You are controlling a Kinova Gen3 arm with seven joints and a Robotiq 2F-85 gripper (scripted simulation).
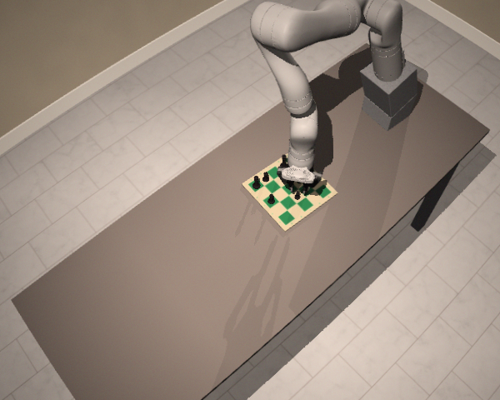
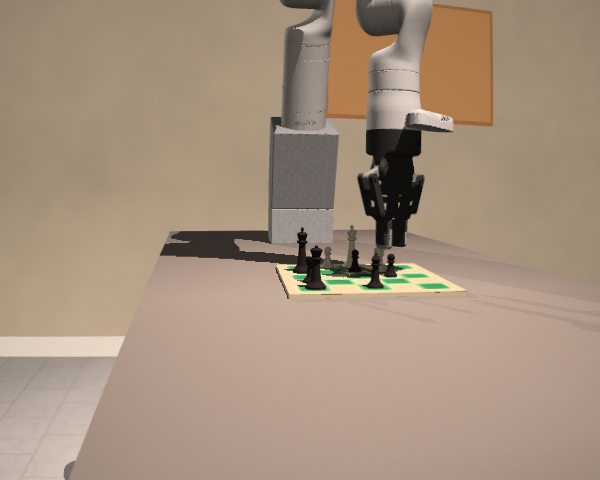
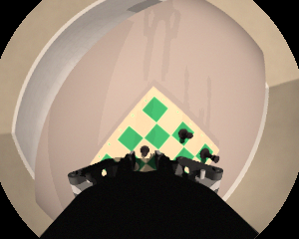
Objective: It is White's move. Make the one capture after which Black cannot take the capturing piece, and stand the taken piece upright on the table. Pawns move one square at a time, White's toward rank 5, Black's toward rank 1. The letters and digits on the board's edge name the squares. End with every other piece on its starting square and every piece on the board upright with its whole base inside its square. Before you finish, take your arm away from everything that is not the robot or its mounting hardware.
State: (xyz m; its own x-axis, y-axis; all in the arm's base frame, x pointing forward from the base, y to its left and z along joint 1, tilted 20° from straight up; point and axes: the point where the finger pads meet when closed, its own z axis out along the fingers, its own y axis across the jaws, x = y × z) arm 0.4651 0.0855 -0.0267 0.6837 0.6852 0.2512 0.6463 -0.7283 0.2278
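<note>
The white rook lies 40 mm below my hand, 40 mm behind it and 10 mm to the right of it. Round my hand: white pawn 80 mm to the right, 80 mm behind, 40 mm below; then board 60 mm below, 40 mm to the right; then white king 80 mm behind, 40 mm to the right, 30 mm below.
</note>
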